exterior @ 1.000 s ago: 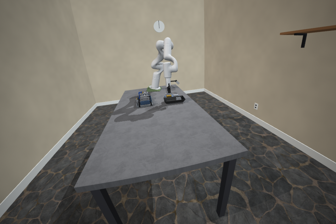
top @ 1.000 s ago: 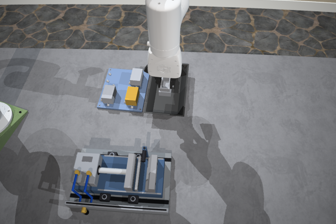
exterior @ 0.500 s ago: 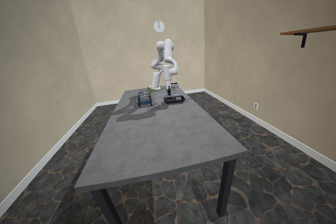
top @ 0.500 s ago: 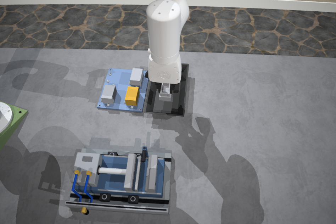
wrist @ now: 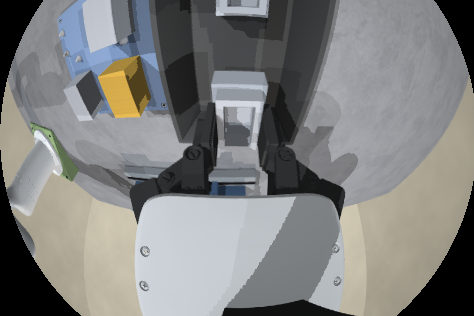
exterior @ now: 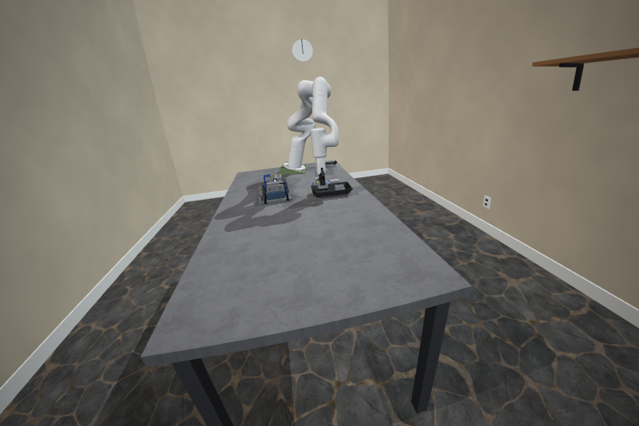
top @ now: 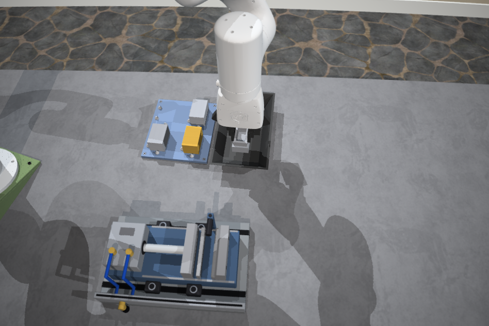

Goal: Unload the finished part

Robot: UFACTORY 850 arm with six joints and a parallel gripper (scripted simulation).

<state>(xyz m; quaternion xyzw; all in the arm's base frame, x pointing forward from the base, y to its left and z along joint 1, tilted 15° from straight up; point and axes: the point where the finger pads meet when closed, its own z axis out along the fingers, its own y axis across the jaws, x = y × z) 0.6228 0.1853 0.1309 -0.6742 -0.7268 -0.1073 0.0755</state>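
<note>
Now: hand 130 mm past the brass block and 60 mm above it. From my hand the other things lie so: white cylinder rod 300 mm to the right, 100 mm behind, 10 mm below; vise base 300 mm to the right, 80 mm behind, 50 mm below; blue fixture plate 170 mm behind, 90 mm below, 40 mm to the left.
</note>
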